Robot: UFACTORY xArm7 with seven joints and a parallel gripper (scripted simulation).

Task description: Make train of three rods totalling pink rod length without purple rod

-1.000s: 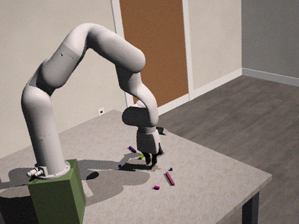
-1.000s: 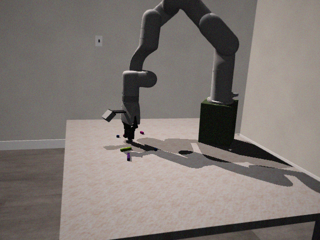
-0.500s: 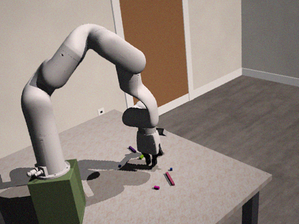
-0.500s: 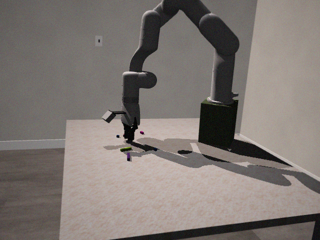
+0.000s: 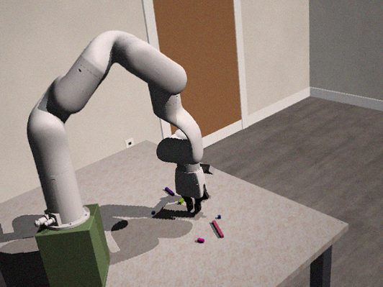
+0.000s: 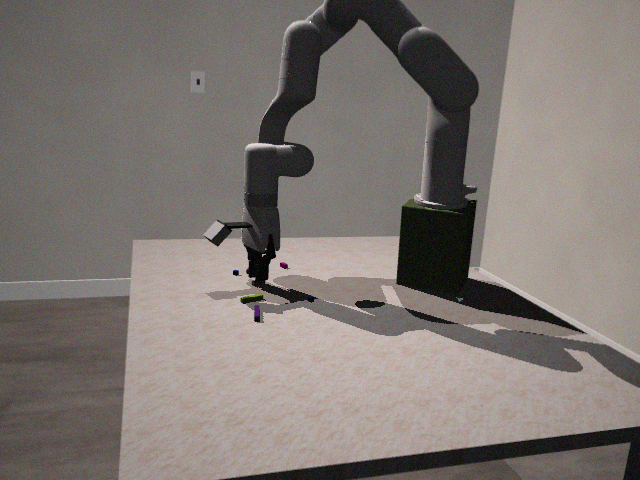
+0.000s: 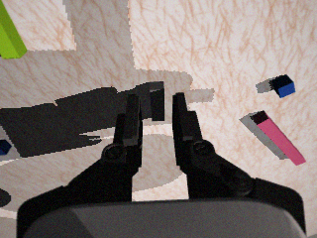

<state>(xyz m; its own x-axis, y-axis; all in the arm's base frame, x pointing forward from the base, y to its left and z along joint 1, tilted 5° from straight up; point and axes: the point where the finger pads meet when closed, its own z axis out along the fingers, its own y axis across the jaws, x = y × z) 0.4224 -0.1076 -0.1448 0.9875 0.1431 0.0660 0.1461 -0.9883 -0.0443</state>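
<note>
My gripper is now 30 mm above the grey rod. The rest, counted from my hand: lime rod 90 mm to the left, 50 mm ahead, 30 mm below; then pink rod 120 mm to the right, 40 mm behind, 30 mm below; then magenta rod 110 mm to the right, 110 mm behind, 30 mm below.
</note>
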